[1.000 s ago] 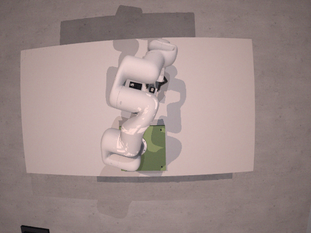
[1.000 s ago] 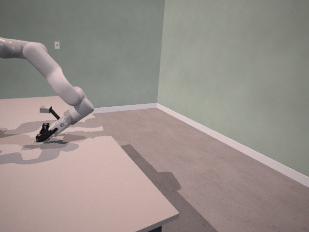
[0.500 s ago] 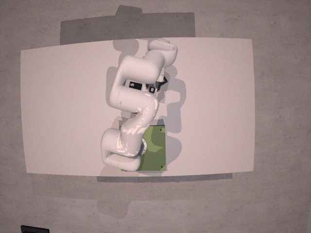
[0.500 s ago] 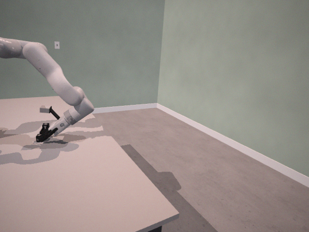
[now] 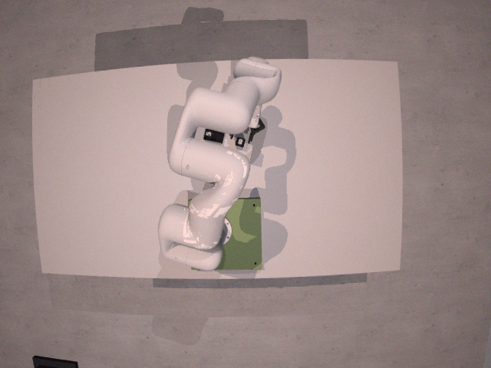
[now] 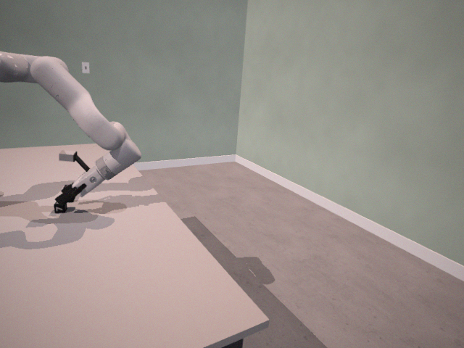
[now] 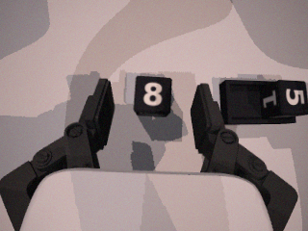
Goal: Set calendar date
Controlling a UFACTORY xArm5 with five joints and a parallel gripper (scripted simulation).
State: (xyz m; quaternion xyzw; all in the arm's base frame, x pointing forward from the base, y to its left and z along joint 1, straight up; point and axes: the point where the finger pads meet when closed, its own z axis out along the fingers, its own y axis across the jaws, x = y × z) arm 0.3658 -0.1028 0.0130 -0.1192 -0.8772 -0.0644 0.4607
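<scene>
The black cube is 2 cm behind my hand and 4 cm below it. Also, from my hand: black calendar tray (1 cm ahead, 11 cm to the left, 5 cm below).
</scene>
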